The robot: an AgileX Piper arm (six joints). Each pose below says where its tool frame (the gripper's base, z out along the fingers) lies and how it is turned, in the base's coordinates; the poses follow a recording.
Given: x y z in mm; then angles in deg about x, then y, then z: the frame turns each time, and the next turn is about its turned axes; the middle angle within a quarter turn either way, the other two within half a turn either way.
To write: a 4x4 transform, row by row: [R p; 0 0 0 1], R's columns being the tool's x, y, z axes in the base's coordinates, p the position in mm. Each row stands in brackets. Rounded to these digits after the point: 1 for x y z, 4 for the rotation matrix.
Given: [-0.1, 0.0, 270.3, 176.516, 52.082, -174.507]
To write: [[-0.6117, 0.0588, 0.7889, -0.1], [0.0478, 0.9982, -0.0373, 0.0], [-0.7896, 0.0149, -0.6134, 270.3], [0, 0, 0, 1]]
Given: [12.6, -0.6, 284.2, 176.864, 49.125, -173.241]
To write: [[-0.6499, 0.0770, 0.7561, 12.6], [0.0764, 0.9964, -0.0358, -0.6], [-0.7562, 0.0345, -0.6534, 284.2], [0, 0, 0, 1]]
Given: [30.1, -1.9, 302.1, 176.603, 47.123, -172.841]
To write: [[-0.6751, 0.0848, 0.7328, 30.1], [0.0813, 0.9959, -0.0403, -1.9], [-0.7332, 0.0324, -0.6792, 302.1], [0, 0, 0, 1]]
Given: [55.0, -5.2, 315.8, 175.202, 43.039, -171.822]
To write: [[-0.7235, 0.1040, 0.6825, 55.0], [0.0852, 0.9945, -0.0611, -5.2], [-0.6851, 0.0140, -0.7283, 315.8], [0, 0, 0, 1]]
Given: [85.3, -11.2, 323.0, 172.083, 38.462, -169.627]
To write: [[-0.7702, 0.1410, 0.6220, 85.3], [0.0941, 0.9897, -0.1079, -11.2], [-0.6308, -0.0246, -0.7756, 323.0], [0, 0, 0, 1]]
